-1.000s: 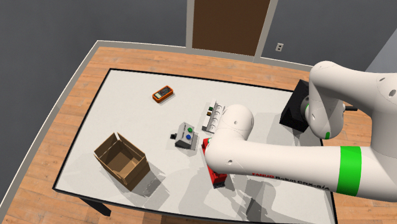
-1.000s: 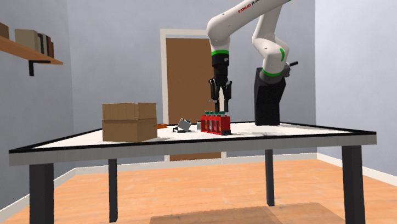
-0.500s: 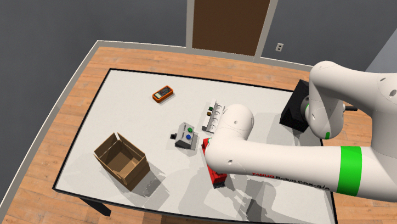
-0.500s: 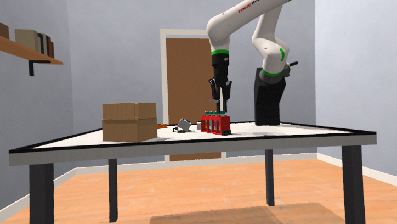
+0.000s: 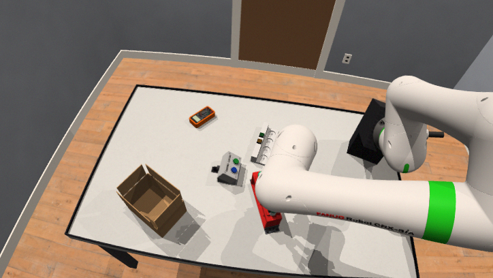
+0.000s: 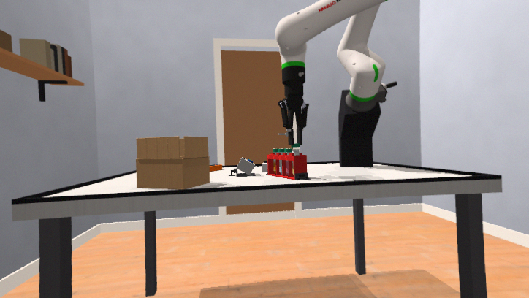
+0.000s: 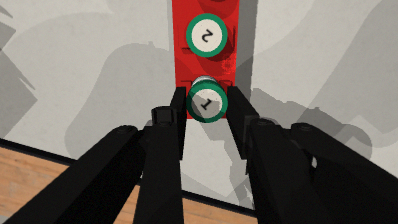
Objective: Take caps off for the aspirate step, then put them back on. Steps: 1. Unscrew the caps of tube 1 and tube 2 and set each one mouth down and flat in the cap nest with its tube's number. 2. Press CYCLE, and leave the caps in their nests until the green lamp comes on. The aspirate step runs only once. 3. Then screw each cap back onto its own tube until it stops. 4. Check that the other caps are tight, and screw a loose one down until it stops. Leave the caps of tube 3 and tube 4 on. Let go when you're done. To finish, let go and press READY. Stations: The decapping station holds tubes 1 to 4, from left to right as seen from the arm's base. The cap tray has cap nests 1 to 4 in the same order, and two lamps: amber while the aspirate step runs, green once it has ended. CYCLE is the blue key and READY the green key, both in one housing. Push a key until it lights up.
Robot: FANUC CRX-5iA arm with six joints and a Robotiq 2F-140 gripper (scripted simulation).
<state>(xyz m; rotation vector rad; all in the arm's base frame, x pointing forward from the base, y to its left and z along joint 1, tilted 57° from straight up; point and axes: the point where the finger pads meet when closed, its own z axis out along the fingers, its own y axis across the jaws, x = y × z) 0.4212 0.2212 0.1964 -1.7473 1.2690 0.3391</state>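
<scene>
Now: hand 5 cm to the left of the cap 2, 5 cm above it and 2 cm short of it. Also, from my hand: cap 1: 3 cm below; cap 3: 9 cm to the right, 5 cm below, 5 cm ahead; cap 4: 14 cm to the right, 7 cm ahead, 5 cm below.
</scene>
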